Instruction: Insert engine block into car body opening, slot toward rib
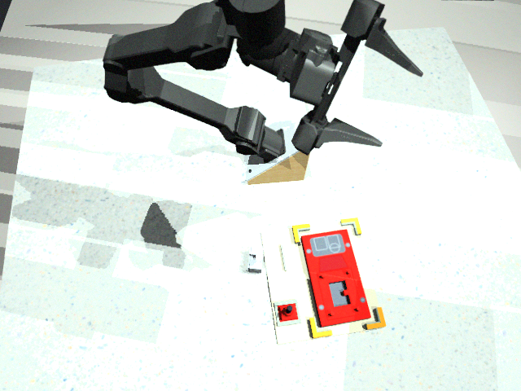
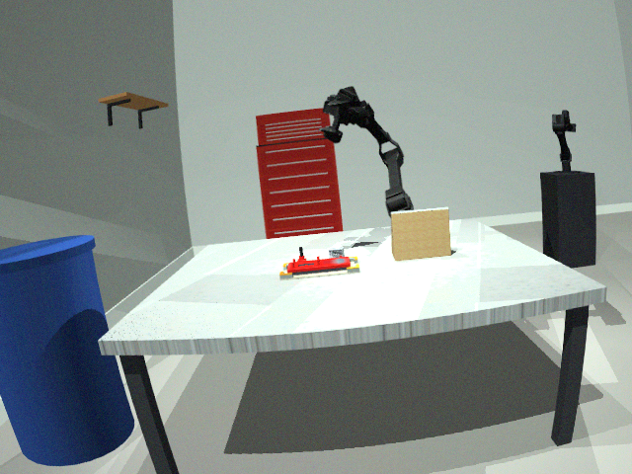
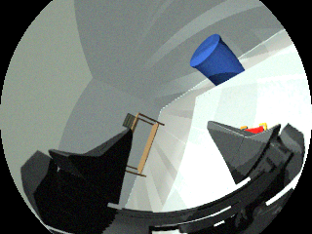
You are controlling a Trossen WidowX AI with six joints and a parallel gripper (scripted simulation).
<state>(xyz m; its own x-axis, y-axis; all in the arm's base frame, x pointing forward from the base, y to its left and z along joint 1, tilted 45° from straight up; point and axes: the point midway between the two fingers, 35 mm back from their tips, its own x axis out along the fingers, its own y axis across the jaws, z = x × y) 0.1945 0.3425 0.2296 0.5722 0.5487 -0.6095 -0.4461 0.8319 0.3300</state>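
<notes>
Now: the grey engine block 470 mm below my gripper tip, 170 mm to the right of it and 20 mm ahead of it.
</notes>
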